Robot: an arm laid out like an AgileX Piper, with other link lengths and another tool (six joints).
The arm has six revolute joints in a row. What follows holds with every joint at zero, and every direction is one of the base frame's. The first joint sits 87.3 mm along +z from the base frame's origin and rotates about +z. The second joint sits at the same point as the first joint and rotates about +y. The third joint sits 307.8 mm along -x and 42.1 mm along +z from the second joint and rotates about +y. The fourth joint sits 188.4 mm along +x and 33.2 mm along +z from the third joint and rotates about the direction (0.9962, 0, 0.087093). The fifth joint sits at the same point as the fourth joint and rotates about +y. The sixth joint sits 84.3 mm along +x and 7.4 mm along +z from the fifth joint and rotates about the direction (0.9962, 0, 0.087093). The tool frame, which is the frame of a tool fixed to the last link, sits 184.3 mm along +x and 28.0 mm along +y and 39.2 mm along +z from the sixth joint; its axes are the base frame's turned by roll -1.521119, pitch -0.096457 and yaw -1.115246 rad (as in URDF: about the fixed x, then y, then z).
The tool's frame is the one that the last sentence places.
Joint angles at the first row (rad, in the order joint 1, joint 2, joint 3, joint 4, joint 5, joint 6):
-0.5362, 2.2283, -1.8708, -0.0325, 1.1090, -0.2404
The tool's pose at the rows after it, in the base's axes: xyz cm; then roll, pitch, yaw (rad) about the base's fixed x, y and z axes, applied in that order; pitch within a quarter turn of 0, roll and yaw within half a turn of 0:
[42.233, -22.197, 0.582, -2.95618, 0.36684, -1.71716]
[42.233, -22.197, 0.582, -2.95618, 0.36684, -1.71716]
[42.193, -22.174, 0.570, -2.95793, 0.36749, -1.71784]
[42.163, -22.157, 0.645, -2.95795, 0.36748, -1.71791]
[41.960, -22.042, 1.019, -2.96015, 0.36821, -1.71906]
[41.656, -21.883, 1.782, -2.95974, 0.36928, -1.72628]
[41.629, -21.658, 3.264, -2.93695, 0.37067, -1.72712]
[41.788, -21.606, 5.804, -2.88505, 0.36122, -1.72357]
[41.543, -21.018, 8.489, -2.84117, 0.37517, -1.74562]
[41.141, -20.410, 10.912, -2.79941, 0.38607, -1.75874]
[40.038, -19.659, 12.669, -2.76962, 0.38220, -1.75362]
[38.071, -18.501, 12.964, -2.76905, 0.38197, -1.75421]
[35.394, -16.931, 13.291, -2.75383, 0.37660, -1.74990]
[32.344, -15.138, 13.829, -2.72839, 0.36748, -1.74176]
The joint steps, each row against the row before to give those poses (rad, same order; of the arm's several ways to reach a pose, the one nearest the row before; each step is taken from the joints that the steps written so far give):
0.0000, 0.0000, 0.0000, 0.0000, 0.0001, 0.0016
0.0000, 0.0000, 0.0000, 0.0000, 0.0000, 0.0000
0.0000, 0.0000, -0.0001, 0.0000, 0.0017, 0.0000
0.0000, -0.0019, 0.0001, 0.0000, 0.0018, 0.0000
0.0000, -0.0095, 0.0000, 0.0000, 0.0118, 0.0000
0.0000, -0.0188, 0.0000, 0.0000, 0.0189, 0.0069
0.0000, -0.0331, 0.0000, 0.0081, 0.0141, 0.0070
0.0000, -0.0546, 0.0000, 0.0062, 0.0064, 0.0142
0.0000, -0.0610, -0.0001, 0.0182, 0.0284, 0.0367
0.0000, -0.0600, 0.0081, 0.0150, 0.0192, 0.0291
0.0000, -0.0748, 0.0592, 0.0039, -0.0118, 0.0061
0.0000, -0.0830, 0.1251, 0.0000, -0.0427, 0.0000
0.0000, -0.1186, 0.1741, 0.0000, -0.0707, 0.0000
0.0000, -0.1361, 0.1696, 0.0000, -0.0589, 0.0000

